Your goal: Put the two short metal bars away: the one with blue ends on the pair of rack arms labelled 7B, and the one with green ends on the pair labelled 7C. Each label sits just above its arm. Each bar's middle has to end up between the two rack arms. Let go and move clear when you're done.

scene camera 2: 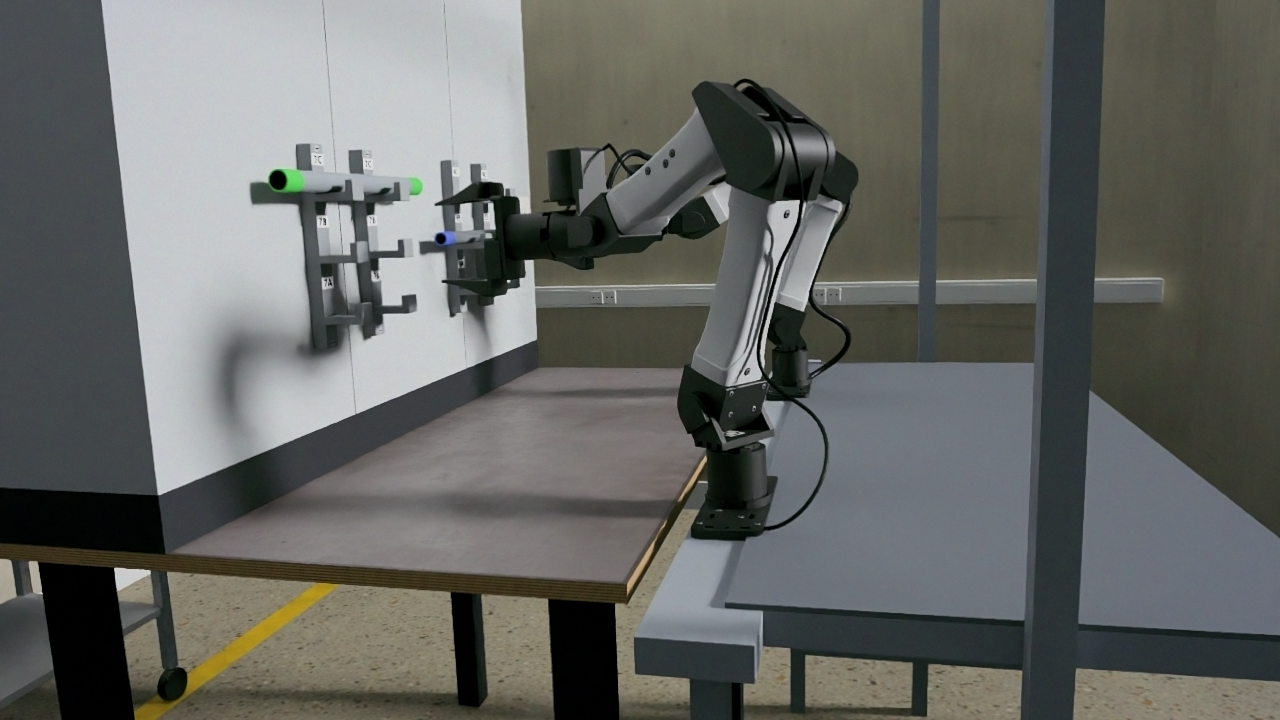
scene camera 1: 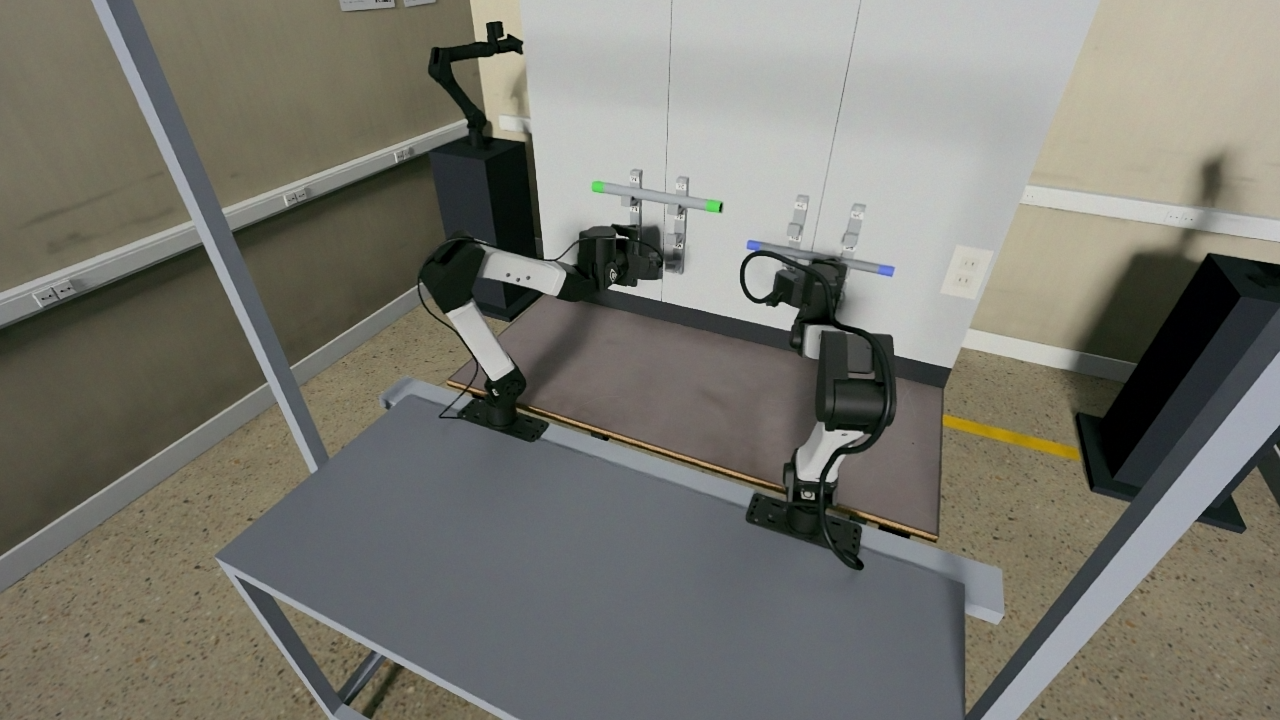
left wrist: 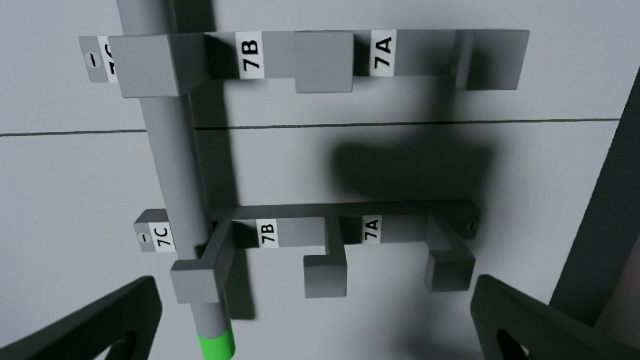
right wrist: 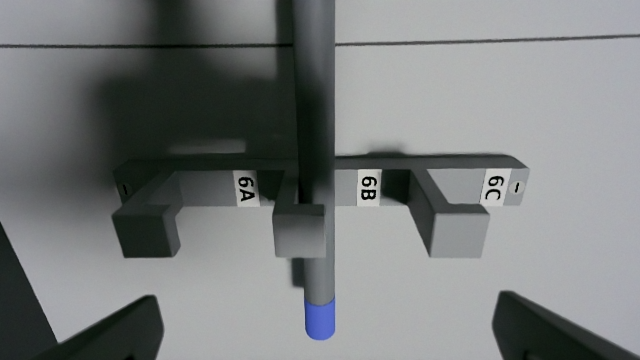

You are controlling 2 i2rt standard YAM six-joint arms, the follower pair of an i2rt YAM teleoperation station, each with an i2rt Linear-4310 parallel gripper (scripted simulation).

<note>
In view: my left gripper point(scene camera 2: 439, 243), my right gripper point(right wrist: 327, 308), a green-ended bar point(scene camera 1: 684, 201), a blue-ended bar point(right wrist: 313, 36) and a white wall panel point(right wrist: 558, 106).
My left gripper is seen too in scene camera 1 point(scene camera 1: 637, 244) and in the left wrist view point(left wrist: 316, 292). The white wall panel is seen too in the left wrist view point(left wrist: 532, 182). The right wrist view misses the green-ended bar: it is out of frame. The left wrist view does not show the blue-ended bar: it is out of frame.
</note>
